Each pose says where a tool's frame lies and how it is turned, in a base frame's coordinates. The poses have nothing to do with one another.
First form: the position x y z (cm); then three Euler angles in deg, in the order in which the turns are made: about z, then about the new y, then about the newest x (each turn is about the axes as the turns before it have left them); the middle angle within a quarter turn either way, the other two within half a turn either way.
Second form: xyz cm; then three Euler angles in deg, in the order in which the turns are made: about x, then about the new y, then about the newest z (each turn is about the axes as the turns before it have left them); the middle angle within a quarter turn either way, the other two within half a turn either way. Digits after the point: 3 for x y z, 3 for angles.
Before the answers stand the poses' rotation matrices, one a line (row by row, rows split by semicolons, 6 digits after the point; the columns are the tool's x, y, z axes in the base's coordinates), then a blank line. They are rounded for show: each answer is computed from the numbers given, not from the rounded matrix.
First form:
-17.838, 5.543, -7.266, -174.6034, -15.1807, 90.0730
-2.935, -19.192, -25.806, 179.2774, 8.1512, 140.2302
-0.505, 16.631, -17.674, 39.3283, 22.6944, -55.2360
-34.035, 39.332, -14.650, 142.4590, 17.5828, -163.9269
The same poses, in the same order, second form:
-0.960827 0.260583 -0.094381; -0.090767 0.025897 0.995535; 0.261864 0.965104 -0.001230
-0.989819 -0.081000 0.117038; 0.012484 0.769704 0.638279; -0.141786 0.633242 -0.760856
0.713638 -0.606540 -0.350472; 0.584694 0.240192 0.774881; -0.385816 -0.757903 0.526050
-0.755874 0.651826 0.061463; 0.580862 0.710960 -0.396403; -0.302084 -0.263929 -0.916017

-17.838, 5.543, -7.266, -90.071, -5.416, -164.826
-2.935, -19.192, -25.806, -140.007, 6.721, 175.322
-0.505, 16.631, -17.674, -55.828, -20.516, 40.362
-34.035, 39.332, -14.650, 156.600, 3.524, -139.227

